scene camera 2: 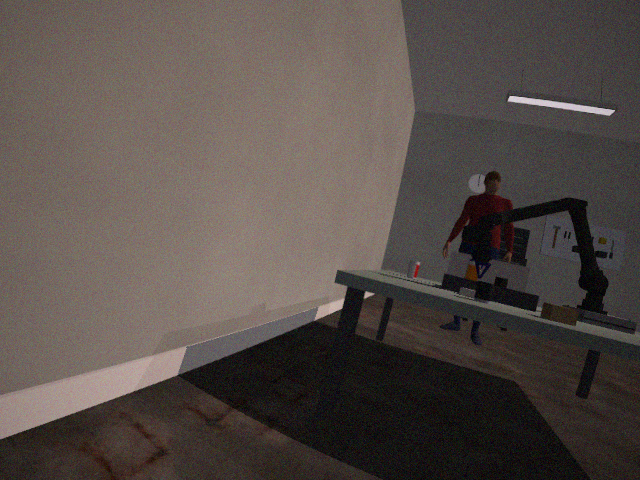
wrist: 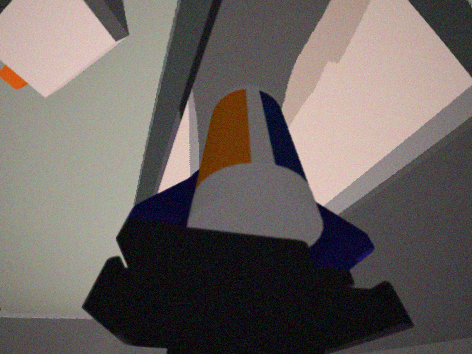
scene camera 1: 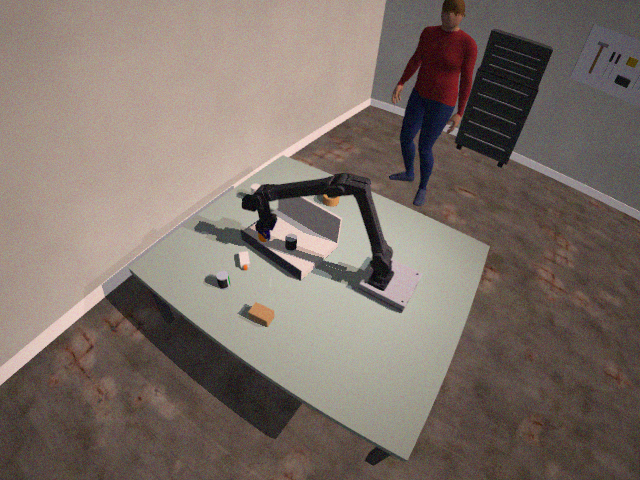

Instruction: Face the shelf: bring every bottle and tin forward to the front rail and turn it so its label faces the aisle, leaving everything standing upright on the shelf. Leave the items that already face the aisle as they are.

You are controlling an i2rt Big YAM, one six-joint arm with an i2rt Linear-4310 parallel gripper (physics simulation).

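Pixels of known places: gripper, fingertip midpoint: (scene camera 2: 477, 277) (scene camera 1: 268, 234); arm's base, origin of the base link: (scene camera 2: 591, 311) (scene camera 1: 380, 278).
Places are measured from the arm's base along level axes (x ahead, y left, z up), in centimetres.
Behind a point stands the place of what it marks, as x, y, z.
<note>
The shelf (scene camera 1: 321, 246) @[33.6, -2.5, -1.5] (wrist: 360, 85) @[65.0, 2.2, -1.6] is a pale floor with a dark front rail (scene camera 1: 273, 256) @[48.5, 16.7, -1.4] (scene camera 2: 516, 299) @[39.9, 17.6, -2.2]. My gripper (scene camera 1: 264, 234) @[56.5, 9.8, 3.1] (scene camera 2: 478, 268) @[56.5, 9.8, 3.1] (wrist: 242, 177) @[56.5, 9.8, 3.1] is shut on the orange-and-blue can (scene camera 1: 262, 237) @[57.8, 13.2, 2.9] (scene camera 2: 470, 271) @[60.4, 13.2, 4.9] (wrist: 227, 135) @[61.1, 12.7, 5.4], a grey upright cylinder with an orange and a dark blue patch, near the far-left end of the rail. Blue fingers touch both its sides in the wrist view; its base is hidden. A dark tin (scene camera 1: 291, 242) @[43.6, 9.0, 4.7] (scene camera 2: 500, 282) @[46.0, 9.6, 3.2] stands upright on the shelf, to the right of the gripper; no label shows on it.
In front of the shelf are a white box with an orange end (scene camera 1: 244, 259) @[59.1, 25.7, -2.6] (wrist: 55, 45) @[59.8, 24.5, -2.5], a dark tin with a green patch (scene camera 1: 222, 280) @[56.5, 43.3, 1.2] and an orange-brown block (scene camera 1: 261, 314) @[32.5, 45.9, -0.4] (scene camera 2: 559, 313) @[34.9, 48.0, -2.6]. Behind it are an orange round object (scene camera 1: 330, 200) @[48.3, -35.9, -0.9] and a white-and-red item (scene camera 2: 414, 269) @[85.6, -12.9, -0.2]. A person (scene camera 1: 445, 67) stands beyond the table.
</note>
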